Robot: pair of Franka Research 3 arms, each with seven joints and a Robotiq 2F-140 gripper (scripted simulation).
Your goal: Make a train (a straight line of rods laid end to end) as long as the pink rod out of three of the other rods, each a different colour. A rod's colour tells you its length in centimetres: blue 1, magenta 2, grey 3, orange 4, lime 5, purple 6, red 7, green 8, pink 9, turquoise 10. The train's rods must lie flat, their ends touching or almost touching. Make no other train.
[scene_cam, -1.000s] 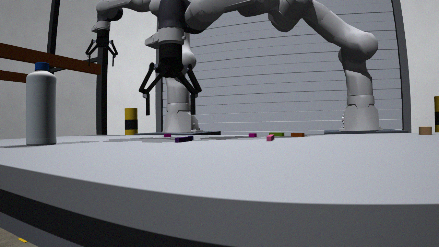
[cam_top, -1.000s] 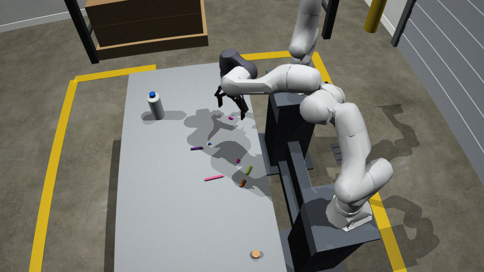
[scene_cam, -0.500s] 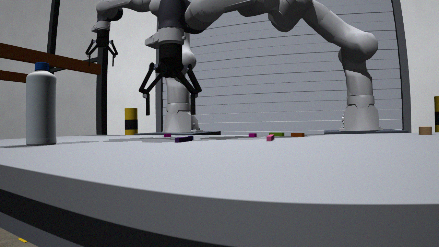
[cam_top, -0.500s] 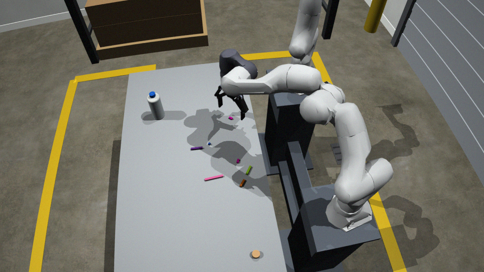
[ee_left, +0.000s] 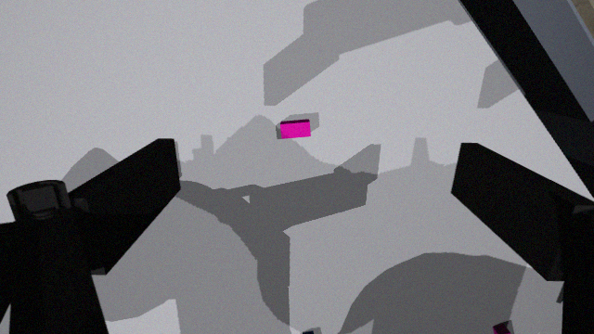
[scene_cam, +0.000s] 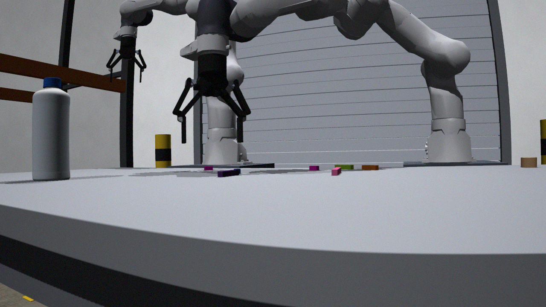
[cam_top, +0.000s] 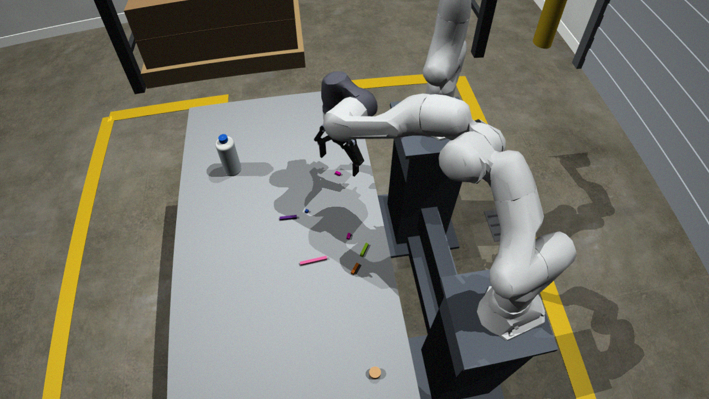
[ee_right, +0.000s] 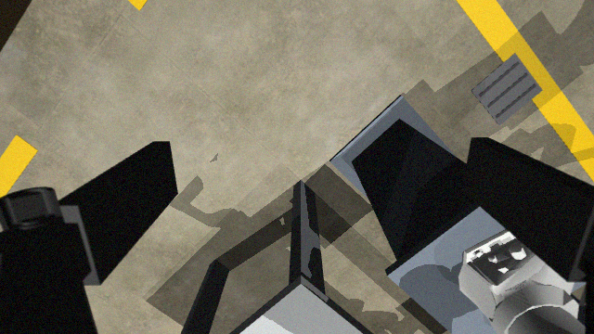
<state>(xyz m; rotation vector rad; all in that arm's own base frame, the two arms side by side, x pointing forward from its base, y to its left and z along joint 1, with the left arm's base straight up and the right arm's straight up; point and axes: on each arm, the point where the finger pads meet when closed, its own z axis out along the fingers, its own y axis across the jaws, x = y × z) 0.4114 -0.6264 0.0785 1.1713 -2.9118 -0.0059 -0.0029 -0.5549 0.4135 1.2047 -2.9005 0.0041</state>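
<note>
My left gripper is now 10 mm to the left of the magenta rod and 70 mm above it. From my left hand the other things lie so: purple rod 200 mm ahead, 160 mm to the left, 70 mm below; lime rod 40 mm behind, 320 mm to the left, 70 mm below; blue rod 140 mm ahead, 140 mm to the left, 70 mm below.
</note>
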